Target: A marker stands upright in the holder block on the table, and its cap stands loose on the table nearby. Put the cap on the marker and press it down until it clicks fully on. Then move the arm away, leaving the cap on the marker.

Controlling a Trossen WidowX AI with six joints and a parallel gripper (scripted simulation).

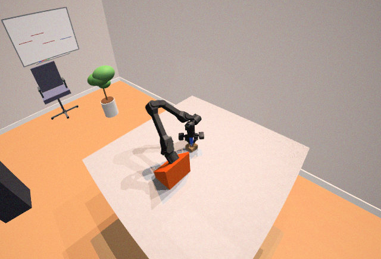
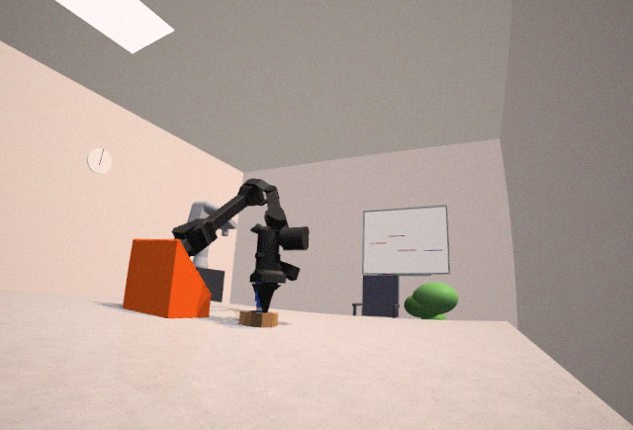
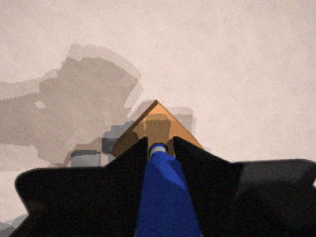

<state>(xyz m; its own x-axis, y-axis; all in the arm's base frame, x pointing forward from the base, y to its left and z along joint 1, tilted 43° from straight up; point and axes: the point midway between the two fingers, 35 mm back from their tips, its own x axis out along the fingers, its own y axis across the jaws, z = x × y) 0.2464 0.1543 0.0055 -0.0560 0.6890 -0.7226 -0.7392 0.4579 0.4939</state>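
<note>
Right now the blue cap is 10 mm behind my gripper tip, 10 mm to the right of it and 50 mm above it. Round my gripper tip: holder block: 10 mm behind, 10 mm to the right, 20 mm below.
</note>
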